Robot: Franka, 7 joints.
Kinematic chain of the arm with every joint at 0, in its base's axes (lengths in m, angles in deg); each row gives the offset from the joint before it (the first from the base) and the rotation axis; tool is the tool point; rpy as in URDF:
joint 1: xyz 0 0 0.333 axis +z
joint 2: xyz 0 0 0 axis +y
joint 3: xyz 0 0 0.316 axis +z
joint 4: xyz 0.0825 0 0 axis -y
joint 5: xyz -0.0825 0 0.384 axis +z
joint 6: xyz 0 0 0 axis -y
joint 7: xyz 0.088 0 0 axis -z
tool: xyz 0 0 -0.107 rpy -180 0 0
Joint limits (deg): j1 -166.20..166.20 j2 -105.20..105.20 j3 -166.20..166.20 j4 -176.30..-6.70 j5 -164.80..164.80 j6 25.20..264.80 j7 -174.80..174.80
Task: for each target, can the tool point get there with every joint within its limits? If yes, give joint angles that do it. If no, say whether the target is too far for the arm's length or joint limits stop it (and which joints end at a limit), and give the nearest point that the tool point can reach.
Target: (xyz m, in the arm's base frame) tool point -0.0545 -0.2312 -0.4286
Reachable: no: joint limits stop it (at a limit: joint 2) | nearest point -0.0557 -0.2364 -0.3592 | short by 0.070 m
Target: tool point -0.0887 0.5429 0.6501
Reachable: yes | joints -57.48 -17.20 133.71 -74.79 72.69 43.52 -81.12
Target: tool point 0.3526 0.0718 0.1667
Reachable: yes | joints -118.67 -9.85 132.79 -155.39 126.36 139.57 111.32
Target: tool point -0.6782 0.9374 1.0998
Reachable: no: too far | nearest point -0.4192 0.5794 0.8069 | short by 0.530 m
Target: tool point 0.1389 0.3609 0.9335
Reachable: yes | joints 73.27 -6.21 5.99 -83.74 33.14 230.46 109.52
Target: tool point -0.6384 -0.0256 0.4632
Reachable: yes | joints -115.65 34.29 -79.43 -101.11 -109.78 171.78 -92.86
